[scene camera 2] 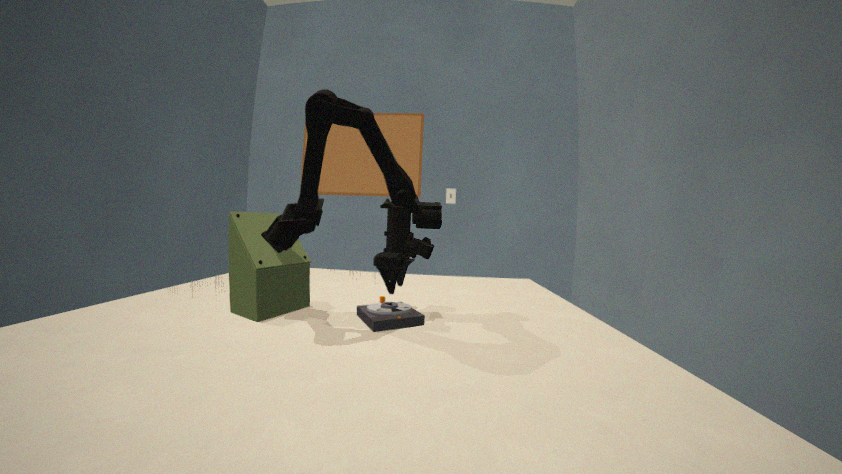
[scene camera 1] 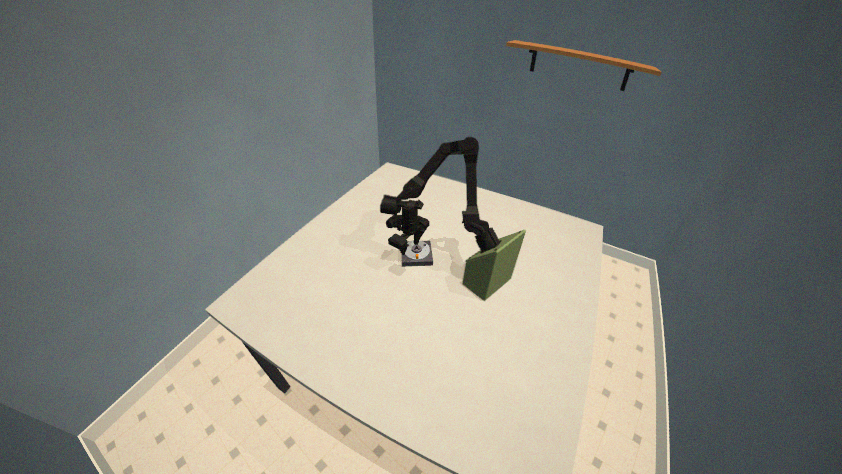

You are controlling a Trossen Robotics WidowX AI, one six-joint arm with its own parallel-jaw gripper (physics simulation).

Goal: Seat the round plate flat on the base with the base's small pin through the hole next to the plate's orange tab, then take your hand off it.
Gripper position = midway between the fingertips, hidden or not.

I see my gripper (scene camera 2: pixel 395 289) and a dark square base (scene camera 2: pixel 376 322).
My gripper is seen too in scene camera 1 (scene camera 1: pixel 409 248).
